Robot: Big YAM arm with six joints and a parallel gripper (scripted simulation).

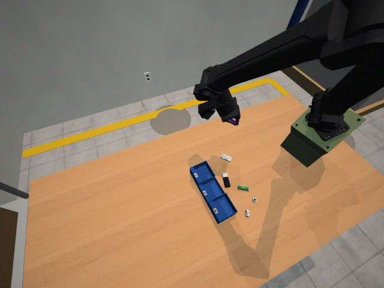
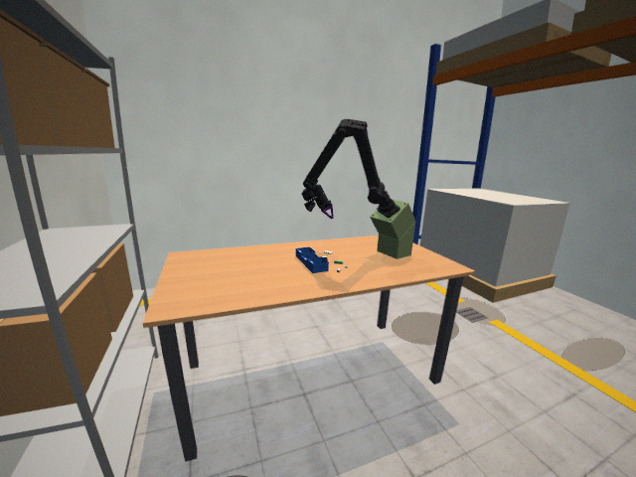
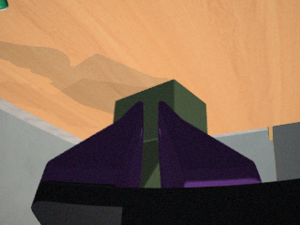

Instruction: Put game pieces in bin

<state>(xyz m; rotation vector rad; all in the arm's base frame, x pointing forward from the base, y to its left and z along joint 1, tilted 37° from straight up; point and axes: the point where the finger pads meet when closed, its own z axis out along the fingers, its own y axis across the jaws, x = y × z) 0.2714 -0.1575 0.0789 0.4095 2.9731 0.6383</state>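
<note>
Right now my hand is 190 mm to the right of the blue bin, 180 mm above it and 160 mm short of it. Round my hand: green cylinder (220 mm to the left, 190 mm below, 10 mm ahead); then white domino (200 mm below, 50 mm to the left, 30 mm ahead); then grey nut (280 mm to the left, 200 mm below, 10 mm behind).
</note>
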